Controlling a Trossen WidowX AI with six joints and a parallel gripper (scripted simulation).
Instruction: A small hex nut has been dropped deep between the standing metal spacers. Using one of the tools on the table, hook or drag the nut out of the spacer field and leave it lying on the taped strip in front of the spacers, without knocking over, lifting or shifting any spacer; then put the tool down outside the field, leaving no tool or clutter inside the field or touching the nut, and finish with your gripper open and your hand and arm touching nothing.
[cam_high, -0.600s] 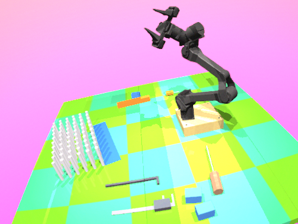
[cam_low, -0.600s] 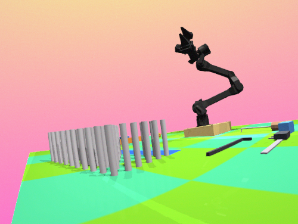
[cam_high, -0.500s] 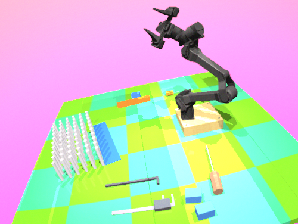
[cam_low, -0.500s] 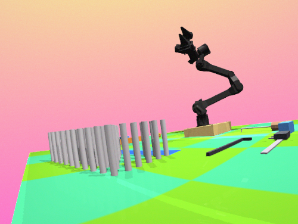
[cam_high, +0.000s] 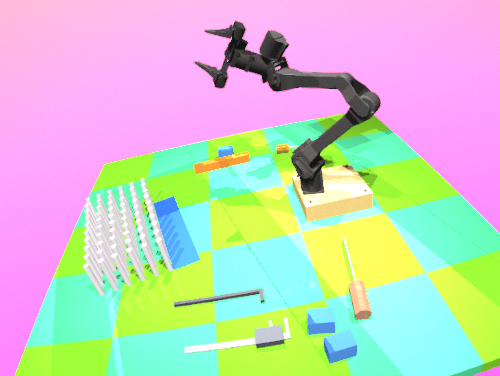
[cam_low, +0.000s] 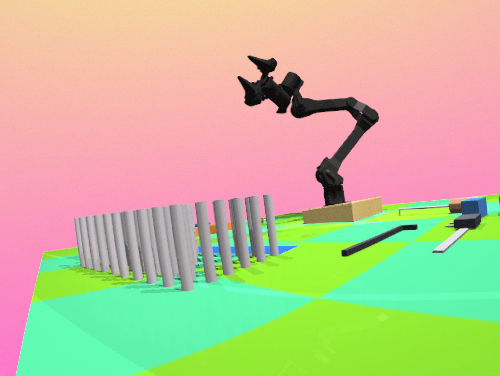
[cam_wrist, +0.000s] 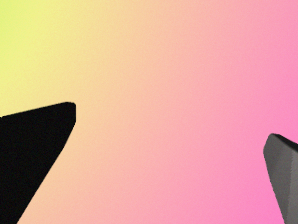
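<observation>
The wooden-handled hook tool lies 510 mm below my gripper tip, 340 mm to the left of it and 330 mm behind it. Round my gripper tip: blue taped strip 520 mm below, 190 mm ahead, 110 mm to the left; orange bar 500 mm below, 270 mm to the right, 80 mm ahead.
</observation>
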